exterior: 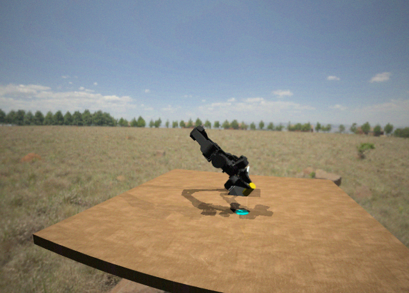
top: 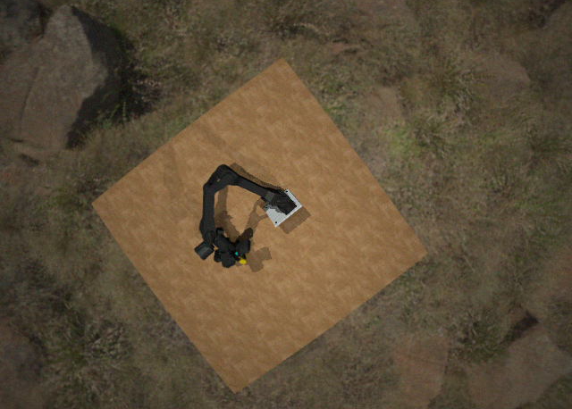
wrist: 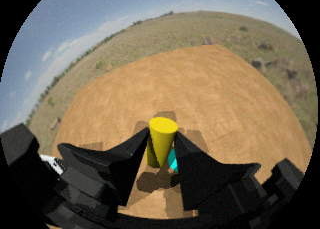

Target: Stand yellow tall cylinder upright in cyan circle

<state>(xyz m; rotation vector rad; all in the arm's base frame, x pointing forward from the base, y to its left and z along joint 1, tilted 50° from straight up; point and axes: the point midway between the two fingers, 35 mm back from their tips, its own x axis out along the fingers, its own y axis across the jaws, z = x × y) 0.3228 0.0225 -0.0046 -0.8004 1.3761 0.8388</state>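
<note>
Right now my gripper tip is 1 cm short of the cyan circle, 3 cm to the left of it and 12 cm above it. From my gripper tip the other things lie so: yellow tall cylinder: 1 cm behind, 1 cm to the right, 2 cm below.
</note>
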